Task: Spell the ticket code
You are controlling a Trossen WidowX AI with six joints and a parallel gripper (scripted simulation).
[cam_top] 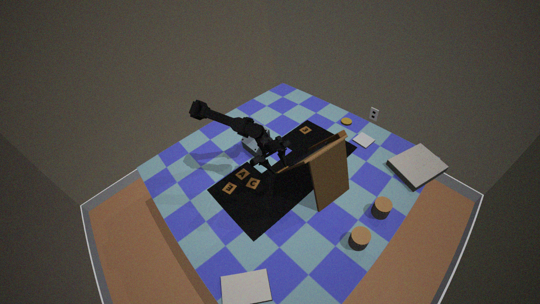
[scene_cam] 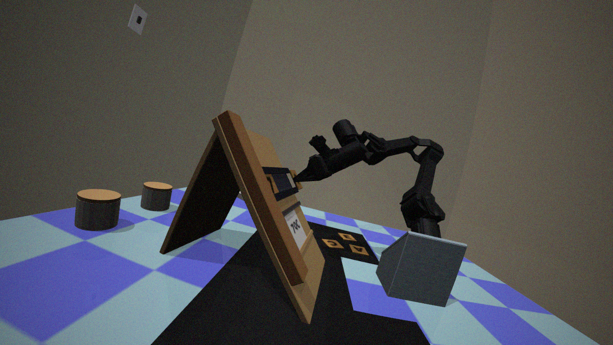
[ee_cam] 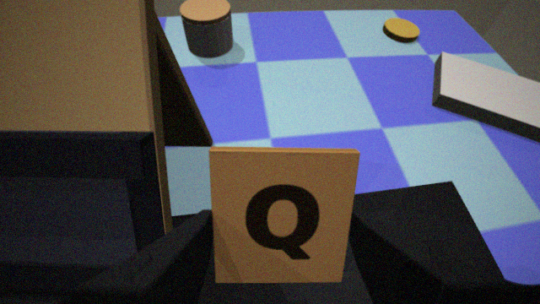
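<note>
The white ticket lies 1 cm behind my gripper tip, 16 cm to the left of it and 8 cm below it. The rest, counted from my gripper tip: black mat (13 cm behind, 15 cm to the left, 18 cm below); then white slab (16 cm ahead, 43 cm to the right, 17 cm below); then q tile (right at my gripper tip).
</note>
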